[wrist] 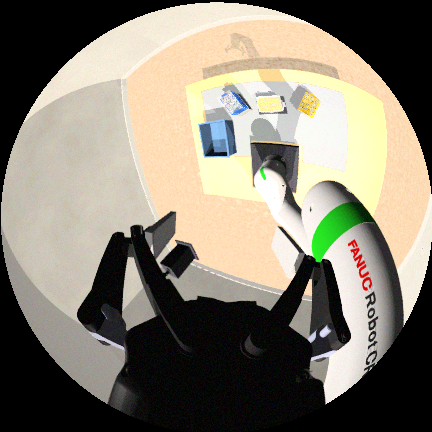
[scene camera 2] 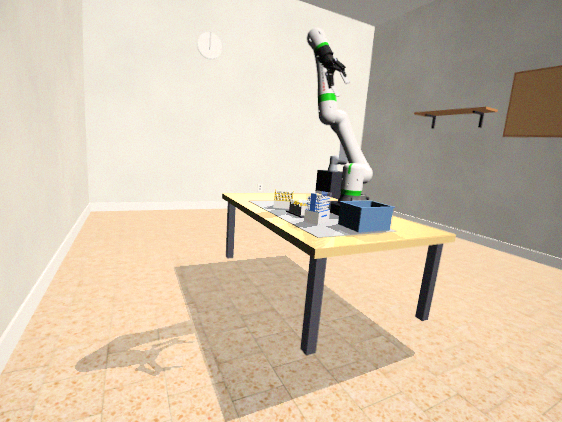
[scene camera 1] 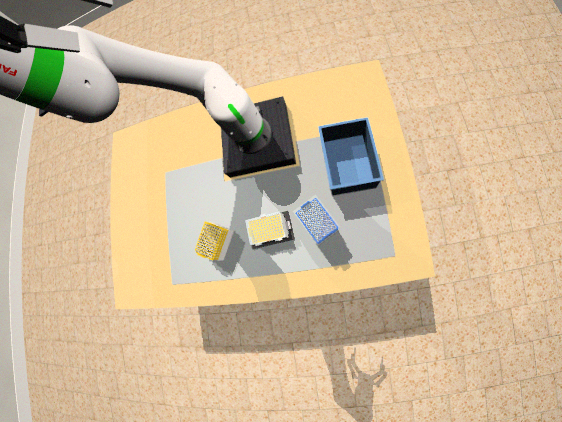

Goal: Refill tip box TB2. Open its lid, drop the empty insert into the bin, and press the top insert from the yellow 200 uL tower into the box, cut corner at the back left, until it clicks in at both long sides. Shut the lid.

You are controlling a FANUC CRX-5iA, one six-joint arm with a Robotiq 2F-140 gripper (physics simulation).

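Note:
The tip box [scene camera 1: 267, 229] [scene camera 2: 298, 207] [wrist: 270, 104] sits mid-mat, with a yellow perforated top face, pale rim and dark base. No raised lid shows; its label and lid details are too small to read. The yellow tower [scene camera 1: 211, 241] [scene camera 2: 283, 198] [wrist: 309, 104] stands apart from it, on the left in scene camera 1 and on the right in the wrist view. The blue bin [scene camera 1: 351, 155] [scene camera 2: 366, 217] [wrist: 216, 138] is open-topped. My gripper [scene camera 2: 342, 86] [wrist: 225, 229] is open and empty, high above the table and far from the box. It does not show in scene camera 1.
A blue tower [scene camera 1: 317, 220] [scene camera 2: 319, 207] [wrist: 233, 103] stands between the tip box and the bin, turned at an angle. The grey mat [scene camera 1: 190, 192] lies on the yellow table [scene camera 1: 135, 220]. The arm rises from a black base block [scene camera 1: 282, 117] at the mat's rear edge.

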